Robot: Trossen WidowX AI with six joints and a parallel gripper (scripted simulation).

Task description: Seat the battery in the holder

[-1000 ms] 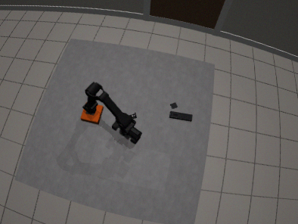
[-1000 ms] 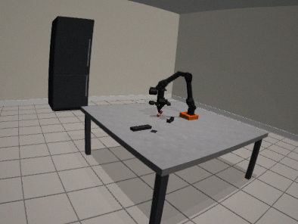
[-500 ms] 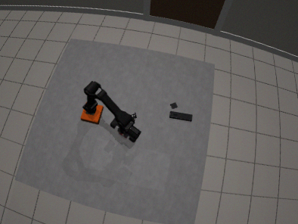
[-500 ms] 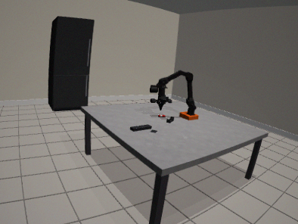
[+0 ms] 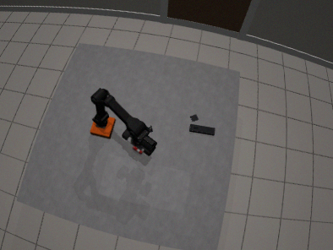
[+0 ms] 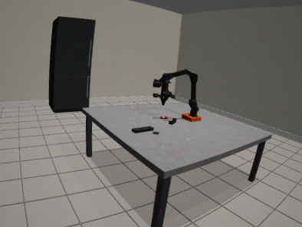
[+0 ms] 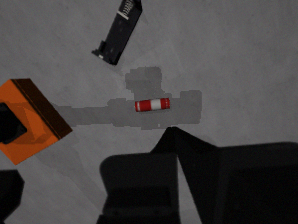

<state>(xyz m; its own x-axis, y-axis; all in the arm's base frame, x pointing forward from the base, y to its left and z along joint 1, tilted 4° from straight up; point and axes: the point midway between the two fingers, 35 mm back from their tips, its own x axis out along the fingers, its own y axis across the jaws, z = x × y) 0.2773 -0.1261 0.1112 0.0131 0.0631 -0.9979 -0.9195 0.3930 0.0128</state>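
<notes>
Now: gripper tip 11 cm above the battery, 2 cm past it and 1 cm to the right of it. From my gripper tip the other things lie so: black piece (30 cm to the left, 28 cm ahead, 12 cm below).
</notes>
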